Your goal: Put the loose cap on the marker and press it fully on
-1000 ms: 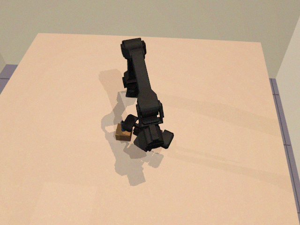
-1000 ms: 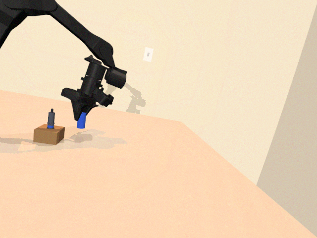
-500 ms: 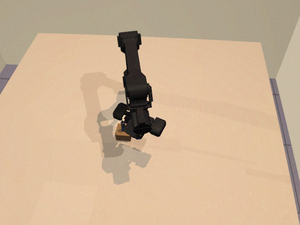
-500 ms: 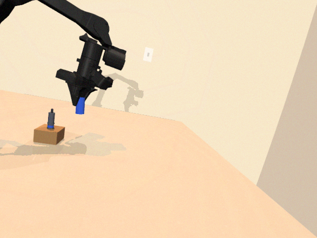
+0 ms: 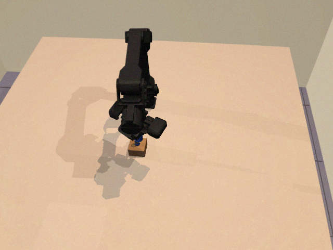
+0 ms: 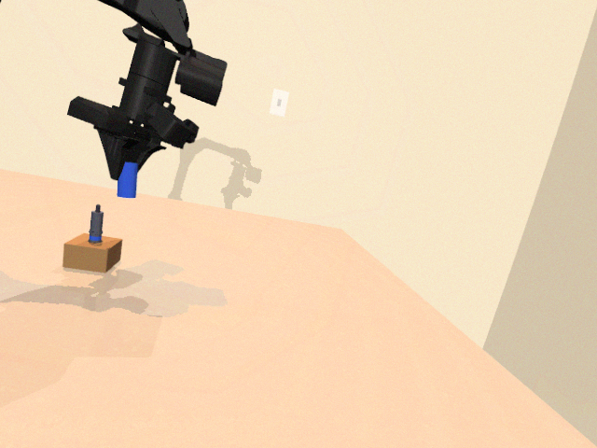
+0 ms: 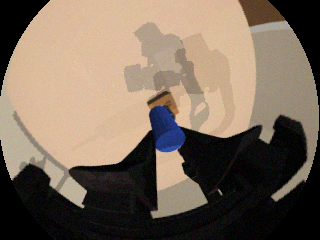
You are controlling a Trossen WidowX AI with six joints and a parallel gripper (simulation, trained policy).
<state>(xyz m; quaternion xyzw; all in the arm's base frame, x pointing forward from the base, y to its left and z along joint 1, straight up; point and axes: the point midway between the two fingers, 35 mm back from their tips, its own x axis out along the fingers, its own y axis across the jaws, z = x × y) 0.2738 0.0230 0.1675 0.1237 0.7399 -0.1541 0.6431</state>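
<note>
My gripper tip is now 12 cm above the brown holder block, 2 cm to the left of it and 2 cm past it. The rest, counted from my gripper tip: blue cap: 1 cm ahead.
</note>
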